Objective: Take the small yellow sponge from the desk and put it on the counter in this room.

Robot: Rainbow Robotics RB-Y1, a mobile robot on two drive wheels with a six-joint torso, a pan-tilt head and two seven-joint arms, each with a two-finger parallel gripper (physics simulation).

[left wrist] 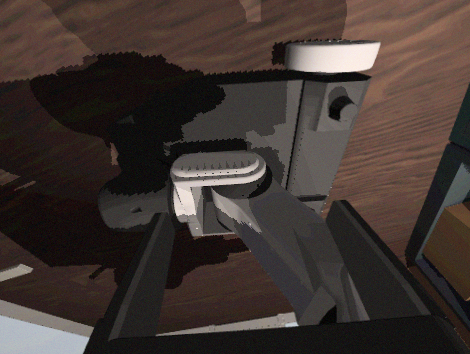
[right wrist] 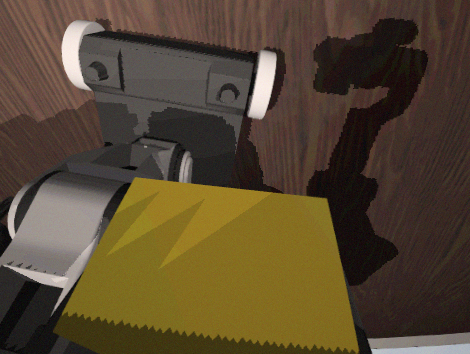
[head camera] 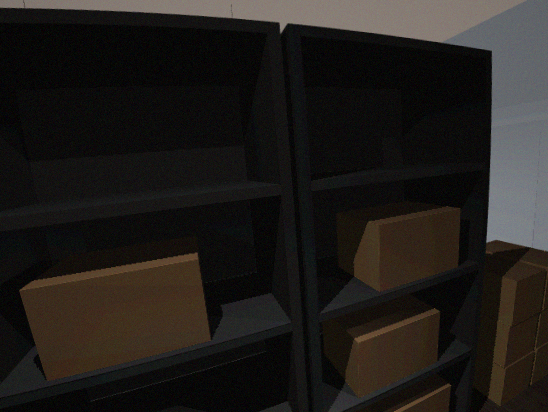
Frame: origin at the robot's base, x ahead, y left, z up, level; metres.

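Where they show: left gripper, fingertip midpoint: (left wrist: 250, 216); right gripper, fingertip midpoint: (right wrist: 229, 223).
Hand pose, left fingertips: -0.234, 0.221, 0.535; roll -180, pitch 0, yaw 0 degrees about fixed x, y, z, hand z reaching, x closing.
After its pixels a point has its place, as x, y, z.
The yellow sponge (right wrist: 225, 270) {0.155, -0.203, 0.813} fills the lower middle of the right wrist view, held in my right gripper, whose fingers are mostly hidden behind it. My right gripper is shut on the sponge and holds it above the wooden floor. My left gripper (left wrist: 250, 216) {-0.234, 0.221, 0.535} is open, its two dark fingers wide apart, with part of my own arm and base showing beyond them. The desk and the counter do not show in these views.
Dark shelf units (head camera: 295, 200) {0.666, -0.060, 1.387} holding cardboard boxes (head camera: 125, 315) {0.470, 0.445, 1.136} (head camera: 417, 250) {0.805, -0.546, 1.121} stand close in front. Stacked boxes (head camera: 520, 320) {1.040, -1.293, 0.553} stand at the right by the blue wall (head camera: 517, 175) {1.543, -1.706, 1.303}. A shelf unit (left wrist: 431, 210) {0.743, -0.429, 0.048} also shows at the left wrist view's right edge.
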